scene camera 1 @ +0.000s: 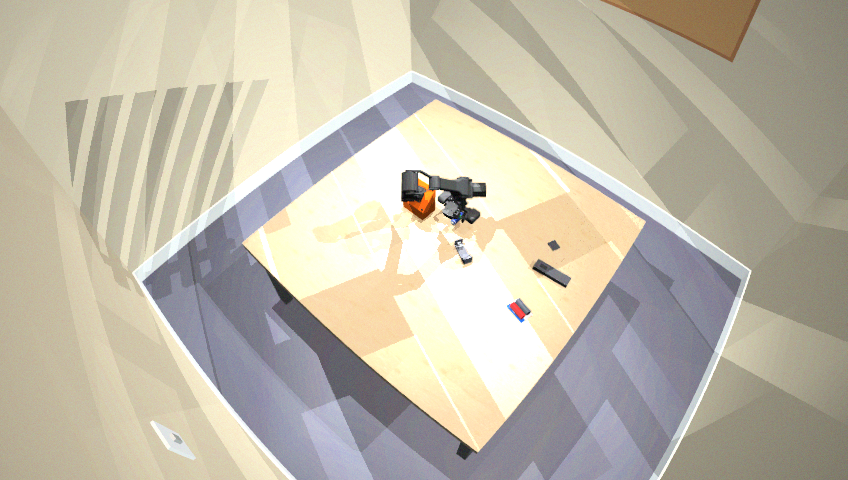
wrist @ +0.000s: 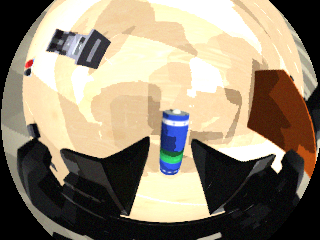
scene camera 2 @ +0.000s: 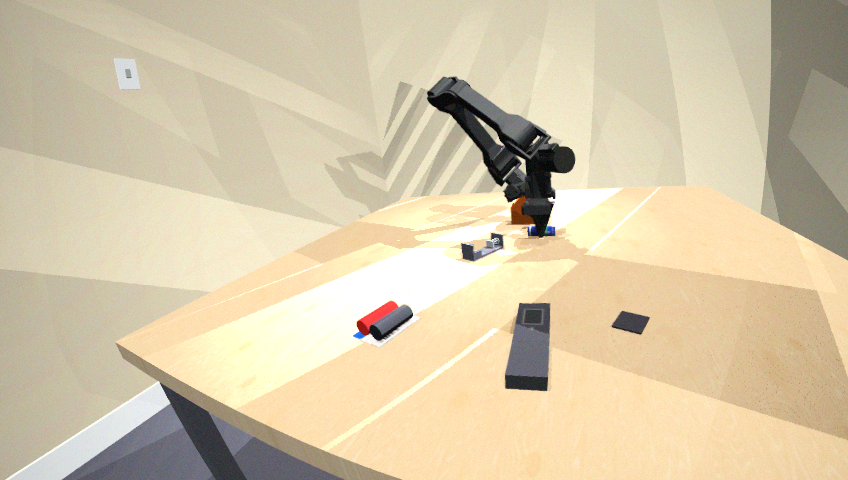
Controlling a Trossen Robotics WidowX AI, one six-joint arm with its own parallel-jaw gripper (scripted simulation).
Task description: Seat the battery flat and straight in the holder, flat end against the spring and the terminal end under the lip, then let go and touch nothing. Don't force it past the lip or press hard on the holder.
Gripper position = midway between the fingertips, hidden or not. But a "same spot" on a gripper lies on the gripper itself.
My gripper shows in scene camera 1, in the wrist view point(171, 141) and in scene camera 2. One and the same spot on my gripper: point(scene camera 1: 453, 207) is point(scene camera 2: 519, 184).
